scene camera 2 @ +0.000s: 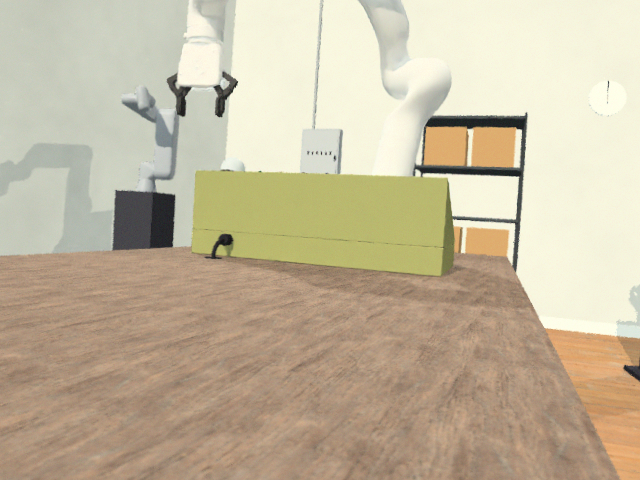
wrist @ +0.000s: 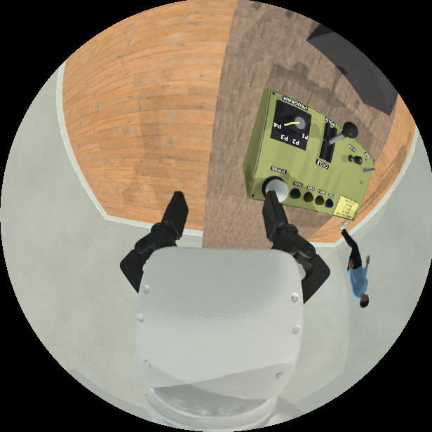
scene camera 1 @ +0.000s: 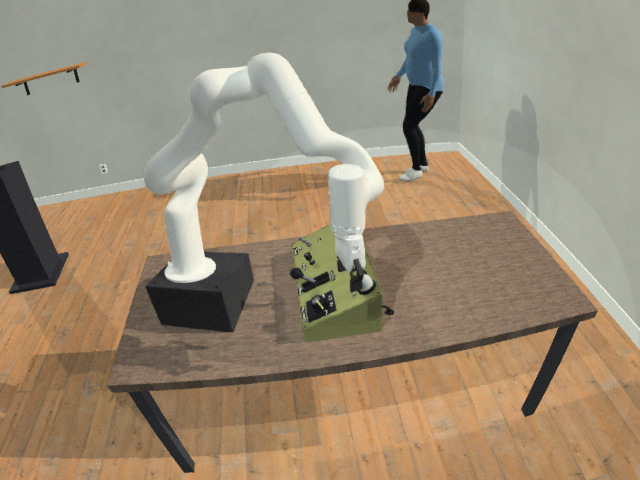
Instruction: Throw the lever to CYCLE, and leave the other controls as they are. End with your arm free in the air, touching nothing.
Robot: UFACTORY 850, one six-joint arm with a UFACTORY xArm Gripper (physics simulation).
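A green control box (scene camera 1: 341,328) (scene camera 2: 320,206) (wrist: 255,150) stands on the table. Its lever, with a black ball knob (scene camera 1: 296,273) (wrist: 350,130) on a grey shaft, leans toward the HOLD end of its slot, away from the CYCLE label (scene camera 1: 332,275) (wrist: 322,164). The lever is hidden in scene camera 2. My gripper (scene camera 1: 357,285) (scene camera 2: 200,114) (wrist: 224,199) is open and empty, fingers pointing down. It hangs in the air above the box's lamp side, well apart from the lever. In the wrist view the right finger overlaps the white STATUS lamp (scene camera 1: 367,284) (scene camera 2: 232,165) (wrist: 278,190).
The PROGRAM knob (scene camera 1: 318,302) (wrist: 299,123) points to P4. A small black switch (scene camera 1: 308,256) (wrist: 357,160) and a small grey toggle (scene camera 1: 305,241) (wrist: 369,170) are on the lever's other side. A black cable (scene camera 1: 387,310) (scene camera 2: 223,240) leaves the box's back. A person (scene camera 1: 423,56) (wrist: 358,280) stands beyond the table.
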